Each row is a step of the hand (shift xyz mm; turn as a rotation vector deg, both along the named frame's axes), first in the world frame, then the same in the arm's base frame.
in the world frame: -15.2 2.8 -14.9 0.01 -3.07 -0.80
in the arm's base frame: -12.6 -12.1 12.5 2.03 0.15 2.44
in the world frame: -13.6 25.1 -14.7 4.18 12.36 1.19
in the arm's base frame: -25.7 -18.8 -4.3 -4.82 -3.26 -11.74
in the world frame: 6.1 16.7 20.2 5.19 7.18 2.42
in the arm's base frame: -7.2 13.0 -22.4 -0.79 -0.76 -9.12
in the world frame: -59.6 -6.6 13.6 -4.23 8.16 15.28
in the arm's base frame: -42.1 25.2 37.0 -9.35 12.70 -8.32
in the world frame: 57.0 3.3 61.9 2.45 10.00 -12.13
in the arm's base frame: 37.9 47.1 -58.6 -3.86 -14.77 -4.49
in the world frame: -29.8 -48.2 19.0 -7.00 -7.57 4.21
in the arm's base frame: 7.1 37.3 46.2 -0.73 7.42 8.27
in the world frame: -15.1 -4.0 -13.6 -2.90 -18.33 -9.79
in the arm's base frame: -8.2 -8.9 16.8 10.12 -3.29 18.08
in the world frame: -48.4 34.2 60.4 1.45 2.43 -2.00
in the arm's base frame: -62.4 55.2 -14.6 -0.34 -2.85 -1.94
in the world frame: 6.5 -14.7 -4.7 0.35 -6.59 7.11
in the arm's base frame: 14.7 -1.2 8.0 4.09 8.56 2.04
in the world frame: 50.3 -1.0 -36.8 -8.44 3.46 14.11
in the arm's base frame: 41.2 -43.2 -18.0 -9.48 13.73 -1.99
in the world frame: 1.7 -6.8 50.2 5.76 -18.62 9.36
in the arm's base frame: 2.8 48.9 -13.2 15.83 13.25 6.43
